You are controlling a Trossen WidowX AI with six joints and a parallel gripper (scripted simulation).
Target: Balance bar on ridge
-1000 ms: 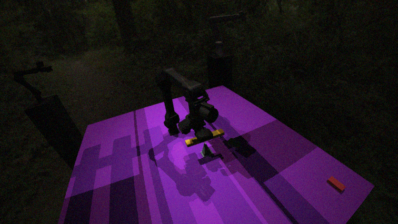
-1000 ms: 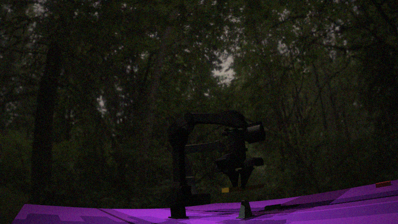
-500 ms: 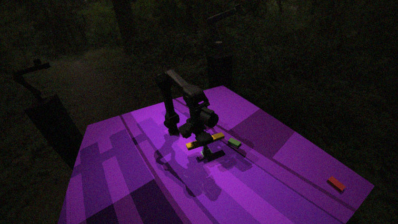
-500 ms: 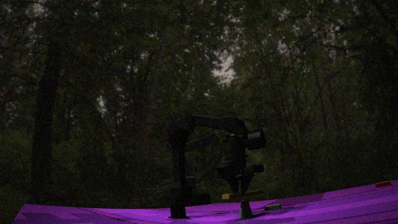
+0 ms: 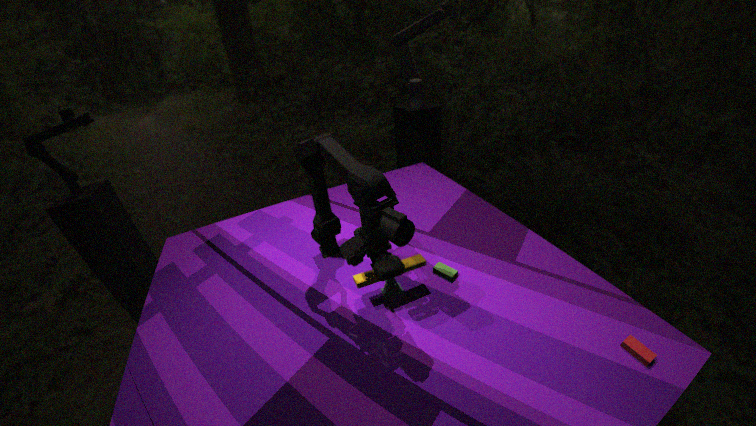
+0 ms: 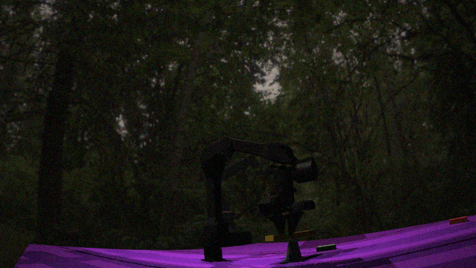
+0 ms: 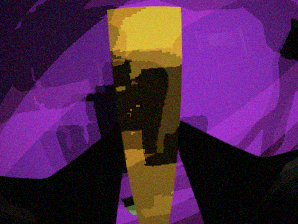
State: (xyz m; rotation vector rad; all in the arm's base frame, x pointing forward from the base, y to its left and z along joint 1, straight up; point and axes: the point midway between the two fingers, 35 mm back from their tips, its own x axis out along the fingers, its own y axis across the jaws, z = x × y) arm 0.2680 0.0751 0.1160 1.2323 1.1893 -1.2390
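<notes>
The yellow bar is 30 mm to the left of my gripper tip. The rest, counted from my gripper tip: red block (470 mm ahead, 430 mm to the left, 70 mm below); then green block (200 mm to the left, 70 mm below, 20 mm ahead).
</notes>
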